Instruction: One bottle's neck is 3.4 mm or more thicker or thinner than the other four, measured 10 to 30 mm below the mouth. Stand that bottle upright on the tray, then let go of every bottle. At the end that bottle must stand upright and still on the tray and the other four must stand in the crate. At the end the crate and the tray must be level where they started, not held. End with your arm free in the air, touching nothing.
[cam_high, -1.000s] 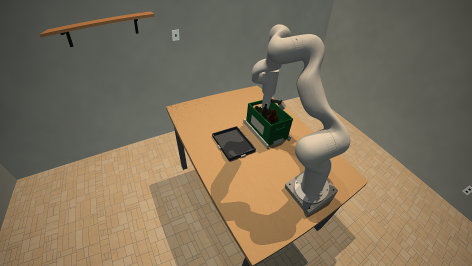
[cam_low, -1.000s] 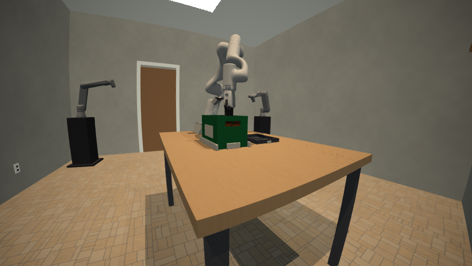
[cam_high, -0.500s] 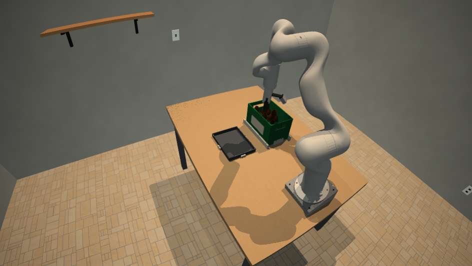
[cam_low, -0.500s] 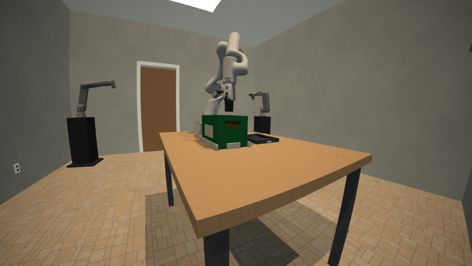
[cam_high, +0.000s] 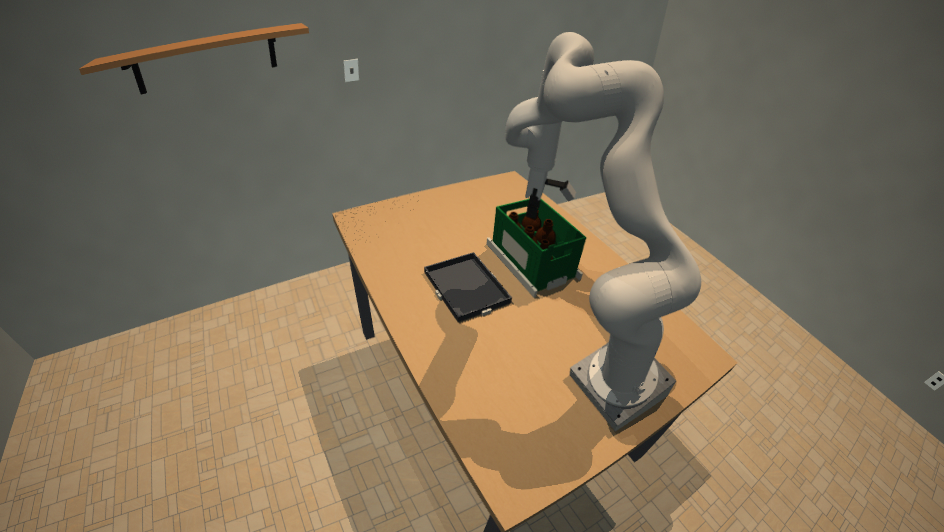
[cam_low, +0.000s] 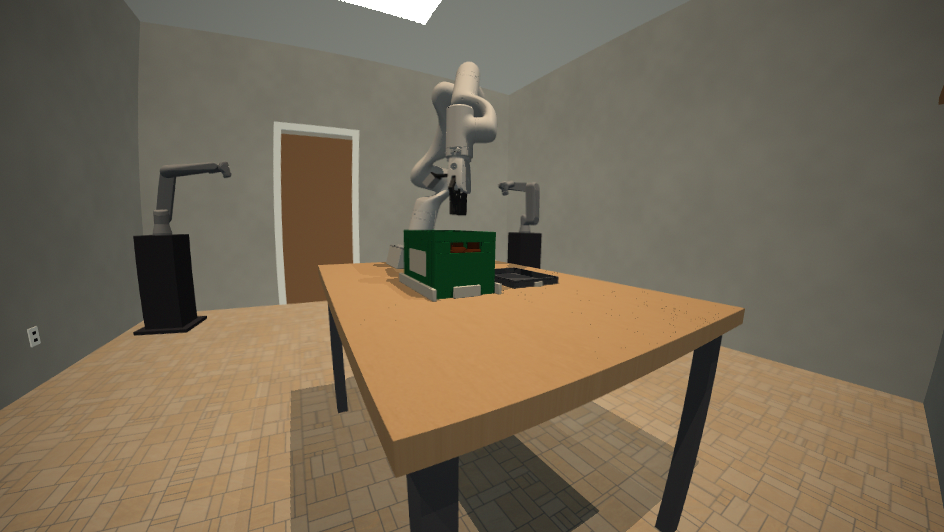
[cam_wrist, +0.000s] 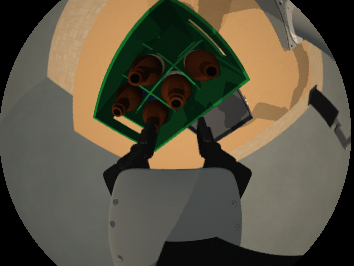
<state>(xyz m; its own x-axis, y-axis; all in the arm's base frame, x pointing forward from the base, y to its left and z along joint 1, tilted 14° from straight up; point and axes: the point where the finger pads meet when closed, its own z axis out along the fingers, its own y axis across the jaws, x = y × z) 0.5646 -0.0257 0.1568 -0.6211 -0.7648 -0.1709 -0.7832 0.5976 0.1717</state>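
Now: hand 10 mm short of the green crate, 40 mm to the left of it and 160 mm above it. Round my hand: brown bottle 80 mm behind, 10 mm to the right, 150 mm below; then black tray 40 mm behind, 230 mm to the left, 230 mm below.
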